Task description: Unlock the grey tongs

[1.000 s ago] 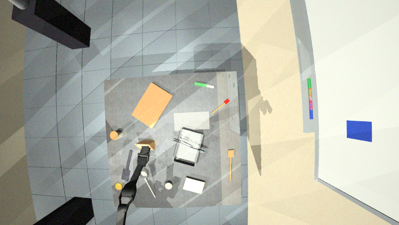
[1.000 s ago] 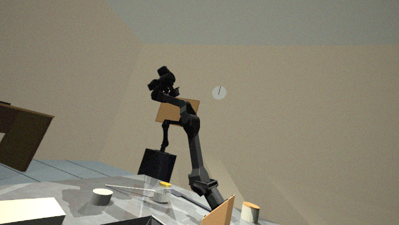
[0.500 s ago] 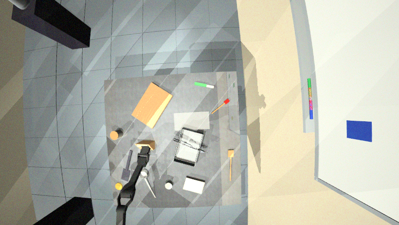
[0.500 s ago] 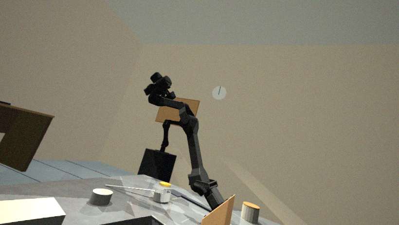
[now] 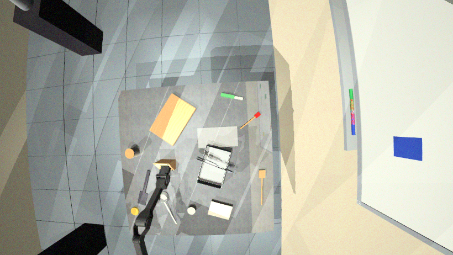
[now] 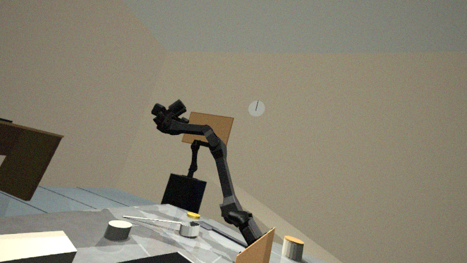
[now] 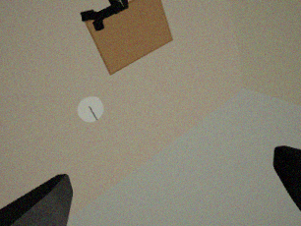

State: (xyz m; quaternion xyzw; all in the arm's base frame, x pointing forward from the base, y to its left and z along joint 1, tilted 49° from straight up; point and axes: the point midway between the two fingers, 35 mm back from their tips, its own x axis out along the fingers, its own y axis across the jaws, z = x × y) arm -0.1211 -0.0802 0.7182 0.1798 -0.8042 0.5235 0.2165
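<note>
The roasting tin is 60 cm to the left of my gripper tip, 53 cm ahead of it and 47 cm below it. From my gripper tip the other things lie so: wooden board: 98 cm to the left, 49 cm below, 19 cm ahead; white box: 57 cm ahead, 48 cm below, 22 cm to the left; dark spatula: 49 cm below, 38 cm to the left, 8 cm behind.
</note>
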